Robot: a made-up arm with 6 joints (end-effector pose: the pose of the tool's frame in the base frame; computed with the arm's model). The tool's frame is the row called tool. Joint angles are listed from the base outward.
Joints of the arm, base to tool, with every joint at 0 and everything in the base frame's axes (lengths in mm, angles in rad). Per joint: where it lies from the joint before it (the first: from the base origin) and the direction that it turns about. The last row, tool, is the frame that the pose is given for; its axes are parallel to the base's.
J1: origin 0 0 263.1 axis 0 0 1
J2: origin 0 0 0 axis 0 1 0
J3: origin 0 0 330.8 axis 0 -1 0
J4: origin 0 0 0 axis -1 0 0
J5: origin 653.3 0 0 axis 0 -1 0
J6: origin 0 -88.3 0 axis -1 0 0
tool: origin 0 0 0
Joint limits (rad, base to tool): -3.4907..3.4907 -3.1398..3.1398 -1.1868..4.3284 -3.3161..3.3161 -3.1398..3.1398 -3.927..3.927
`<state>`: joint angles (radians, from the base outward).
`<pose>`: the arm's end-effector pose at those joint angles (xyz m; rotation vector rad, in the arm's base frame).
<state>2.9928 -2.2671 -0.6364 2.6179 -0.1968 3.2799</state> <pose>0.3219 -0.1256 0.7004 -2.3565 -0.2882 -1.8306</pose>
Working (the frame after each row of the table, in the pose's form):
after J1: 0.0000 0.0000 0.2631 0.0000 0.0000 2.9928
after J2: 0.0000 0.0000 0.2631 2.7827 -0.2074 1.3007
after J3: 0.2510 -0.0376 0.0509 2.2095 -0.1647 2.0809
after J4: 0.2510 -0.0376 0.0509 0.3072 -1.4940 0.2763
after J5: 0.2897 -0.0434 0.7031 0.2721 -1.3000 0.2980
after J6: 0.3219 -0.1256 0.7004 -2.3565 -0.2882 -1.8306

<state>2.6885 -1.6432 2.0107 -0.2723 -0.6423 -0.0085</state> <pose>0.8563 -0.3223 -0.0604 -2.7968 0.8685 -0.2645</pose>
Working (the frame after each row of the table, in the pose's form):
after J1: 0.0000 0.0000 0.2631 0.0000 0.0000 2.6885
after J2: 0.0000 0.0000 0.2631 2.0465 -0.4717 1.9035
after J3: 0.2966 -0.1444 0.2392 -2.8587 0.6589 0.7487
after J4: 0.2966 -0.1444 0.2392 -2.6111 0.7014 0.6064
after J5: 0.8086 -0.3937 -0.0811 -2.8046 0.8717 -0.2614
after J6: 0.8563 -0.3223 -0.0604 -2.7968 0.8685 -0.2645

